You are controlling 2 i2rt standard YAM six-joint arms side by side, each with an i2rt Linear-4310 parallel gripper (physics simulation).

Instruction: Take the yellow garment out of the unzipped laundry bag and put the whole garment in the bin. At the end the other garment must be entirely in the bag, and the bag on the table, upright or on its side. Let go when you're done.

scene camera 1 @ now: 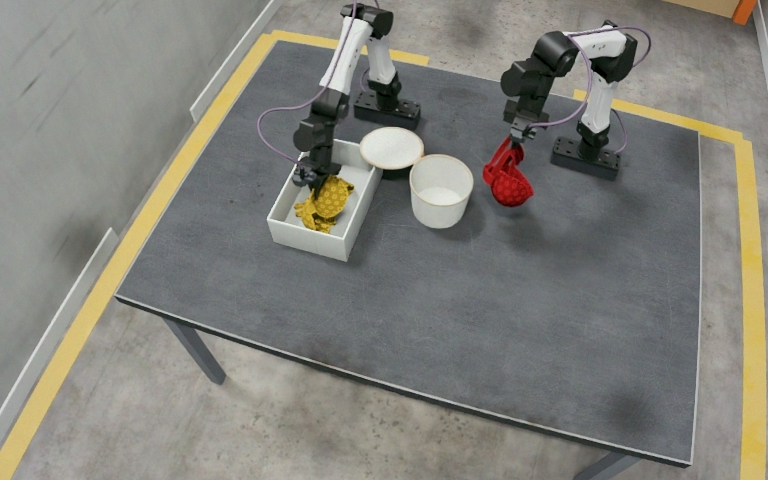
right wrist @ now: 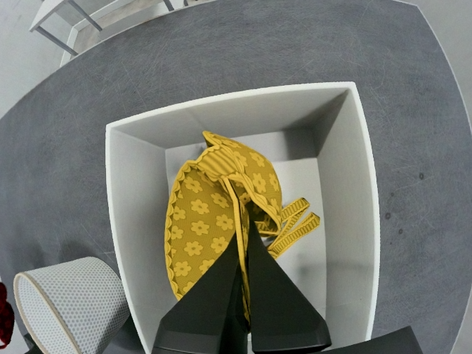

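Note:
The yellow garment (scene camera 1: 329, 199) (right wrist: 200, 227) is inside the white bin (scene camera 1: 308, 243) (right wrist: 370, 200), its cups and straps within the walls. My right gripper (scene camera 1: 317, 191) (right wrist: 247, 226) is over the bin, shut on a strap of the yellow garment. The white laundry bag (scene camera 1: 438, 204) (right wrist: 87, 300) stands upright on the table right of the bin in scene camera 1, open at the top. The red garment (scene camera 1: 511, 186) (right wrist: 5, 315) hangs right of the bag, above the table. My left gripper (scene camera 1: 514, 142) is shut on its top.
The bag's round white lid (scene camera 1: 391, 148) is folded open behind the bag, close to the bin's back right side. The bin and bag stand on the dark grey table (scene camera 1: 424, 316). A wall (scene camera 1: 101, 84) rises beyond the table's left side.

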